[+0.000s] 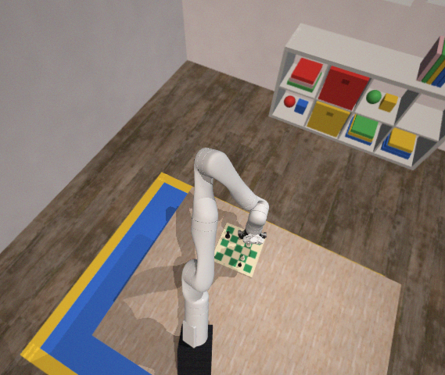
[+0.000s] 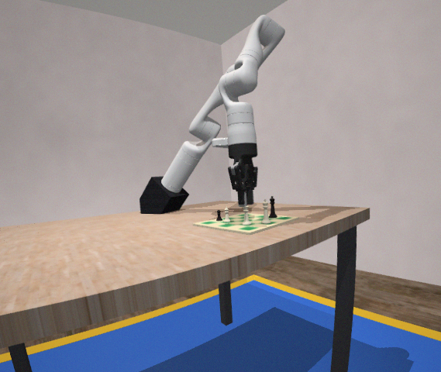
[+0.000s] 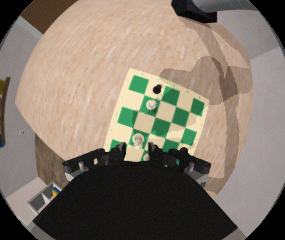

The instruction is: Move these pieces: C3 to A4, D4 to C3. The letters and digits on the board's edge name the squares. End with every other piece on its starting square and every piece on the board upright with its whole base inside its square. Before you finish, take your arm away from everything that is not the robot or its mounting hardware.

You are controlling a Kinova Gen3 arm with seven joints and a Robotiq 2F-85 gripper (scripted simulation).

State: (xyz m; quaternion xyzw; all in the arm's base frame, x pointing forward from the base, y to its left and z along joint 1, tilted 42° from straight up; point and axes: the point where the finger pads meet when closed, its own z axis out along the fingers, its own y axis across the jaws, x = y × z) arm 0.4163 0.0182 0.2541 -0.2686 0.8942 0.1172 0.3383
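The tall white piece lies 2 cm ahead of my hand, 5 cm to the left of it and 4 cm below it. Also, from my hand: tall black piece: 5 cm behind, 11 cm to the left, 4 cm below; then white pawn: 8 cm behind, 3 cm to the right, 5 cm below; then green-and-cream chessboard: 5 cm behind, 2 cm to the left, 7 cm below.
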